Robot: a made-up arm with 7 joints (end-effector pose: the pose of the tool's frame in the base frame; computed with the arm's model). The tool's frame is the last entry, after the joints.
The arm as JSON. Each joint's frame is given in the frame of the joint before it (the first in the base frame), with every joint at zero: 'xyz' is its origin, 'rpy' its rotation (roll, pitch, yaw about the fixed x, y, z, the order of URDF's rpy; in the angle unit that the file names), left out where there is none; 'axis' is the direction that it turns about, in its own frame. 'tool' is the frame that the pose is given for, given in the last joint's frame.
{
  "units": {
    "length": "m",
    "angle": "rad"
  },
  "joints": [
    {
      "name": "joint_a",
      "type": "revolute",
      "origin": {
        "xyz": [
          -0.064,
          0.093,
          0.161
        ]
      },
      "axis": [
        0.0,
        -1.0,
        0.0
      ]
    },
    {
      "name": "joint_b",
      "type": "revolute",
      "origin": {
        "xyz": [
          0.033,
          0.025,
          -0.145
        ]
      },
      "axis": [
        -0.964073,
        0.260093,
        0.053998
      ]
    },
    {
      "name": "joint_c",
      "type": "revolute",
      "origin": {
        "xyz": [
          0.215,
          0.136,
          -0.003
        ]
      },
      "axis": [
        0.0,
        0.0,
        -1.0
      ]
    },
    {
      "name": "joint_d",
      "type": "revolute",
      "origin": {
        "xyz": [
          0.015,
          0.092,
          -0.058
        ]
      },
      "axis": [
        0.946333,
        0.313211,
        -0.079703
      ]
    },
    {
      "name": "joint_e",
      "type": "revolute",
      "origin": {
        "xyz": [
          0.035,
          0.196,
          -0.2
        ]
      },
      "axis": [
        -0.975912,
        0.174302,
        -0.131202
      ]
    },
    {
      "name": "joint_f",
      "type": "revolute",
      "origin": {
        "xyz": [
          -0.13,
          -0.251,
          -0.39
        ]
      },
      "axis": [
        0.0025,
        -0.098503,
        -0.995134
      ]
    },
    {
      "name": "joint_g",
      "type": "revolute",
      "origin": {
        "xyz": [
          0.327,
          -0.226,
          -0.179
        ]
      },
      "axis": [
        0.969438,
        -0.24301,
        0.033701
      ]
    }
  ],
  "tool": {
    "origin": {
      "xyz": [
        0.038,
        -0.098,
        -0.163
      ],
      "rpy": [
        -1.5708,
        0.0,
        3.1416
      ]
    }
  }
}
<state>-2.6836 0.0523 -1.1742 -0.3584 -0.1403 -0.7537 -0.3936</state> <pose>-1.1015 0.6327 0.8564 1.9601 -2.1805 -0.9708</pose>
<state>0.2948 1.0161 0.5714 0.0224 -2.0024 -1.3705 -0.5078</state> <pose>1.0503 0.5681 -0.4657 0.1716 0.7643 -1.1496</pose>
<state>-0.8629 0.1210 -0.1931 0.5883 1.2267 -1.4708 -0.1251</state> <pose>-0.6691 0.0550 -0.5789 -2.8661 0.9377 -0.5978</pose>
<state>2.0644 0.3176 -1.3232 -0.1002 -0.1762 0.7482 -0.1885</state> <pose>0.7133 -0.1273 1.2559 1.2490 0.3307 -1.4713</pose>
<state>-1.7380 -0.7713 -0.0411 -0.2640 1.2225 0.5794 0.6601</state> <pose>-0.3274 -0.3925 0.0081 0.6133 -0.9319 1.8901</pose>
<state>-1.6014 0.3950 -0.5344 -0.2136 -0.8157 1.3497 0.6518</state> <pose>-1.5386 -0.1550 0.0452 0.1389 -0.9834 1.0524</pose>
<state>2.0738 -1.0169 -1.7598 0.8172 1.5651 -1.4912 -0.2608</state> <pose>-0.0087 0.6216 0.8362 0.7728 -2.2834 -1.6390</pose>
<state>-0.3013 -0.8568 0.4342 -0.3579 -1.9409 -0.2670 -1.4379</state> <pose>1.0564 0.8713 -0.1547 -0.8292 -2.7097 1.1733</pose>
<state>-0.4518 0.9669 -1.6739 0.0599 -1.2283 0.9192 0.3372</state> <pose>-1.1412 -0.6302 -0.2688 1.2133 -0.9994 0.8261</pose>
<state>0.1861 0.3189 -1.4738 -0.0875 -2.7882 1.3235 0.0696</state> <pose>-1.0678 0.2538 -0.1399 1.3619 -1.0196 0.0145</pose>
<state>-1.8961 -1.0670 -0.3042 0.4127 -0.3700 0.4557 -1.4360</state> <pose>-0.5914 1.1061 -0.1265 1.3179 -1.0525 0.4111</pose>
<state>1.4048 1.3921 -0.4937 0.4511 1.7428 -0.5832 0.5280</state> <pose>0.1058 -0.2067 0.7044 -0.2936 0.1054 2.2854</pose>
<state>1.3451 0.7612 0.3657 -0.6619 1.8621 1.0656 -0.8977</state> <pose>0.1754 0.9371 0.0281 -1.2079 1.5607 -0.4308</pose>
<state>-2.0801 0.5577 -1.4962 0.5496 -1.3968 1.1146 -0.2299</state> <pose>-0.0674 -0.0611 1.4412 1.3087 0.6373 -0.5715</pose>
